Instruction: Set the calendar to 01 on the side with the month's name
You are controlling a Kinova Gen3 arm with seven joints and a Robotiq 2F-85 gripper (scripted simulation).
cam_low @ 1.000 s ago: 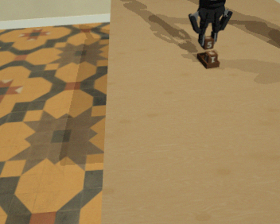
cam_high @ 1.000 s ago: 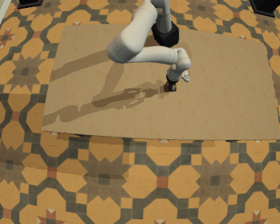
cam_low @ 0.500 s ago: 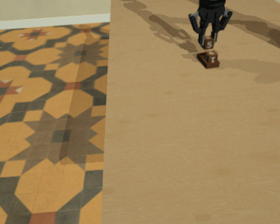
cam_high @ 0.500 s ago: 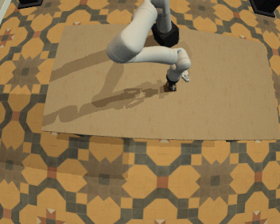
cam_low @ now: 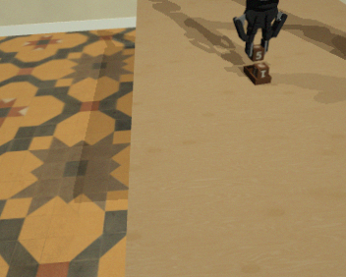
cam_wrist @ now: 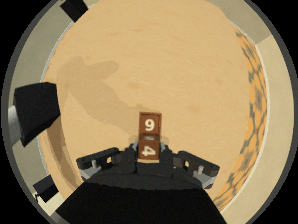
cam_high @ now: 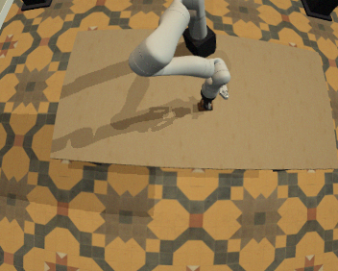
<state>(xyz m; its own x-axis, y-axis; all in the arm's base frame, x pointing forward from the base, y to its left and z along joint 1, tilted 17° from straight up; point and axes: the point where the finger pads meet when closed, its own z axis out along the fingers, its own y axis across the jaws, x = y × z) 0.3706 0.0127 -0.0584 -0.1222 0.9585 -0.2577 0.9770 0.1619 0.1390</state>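
My hand is 70 mm above the tray and 20 mm to the right of it.
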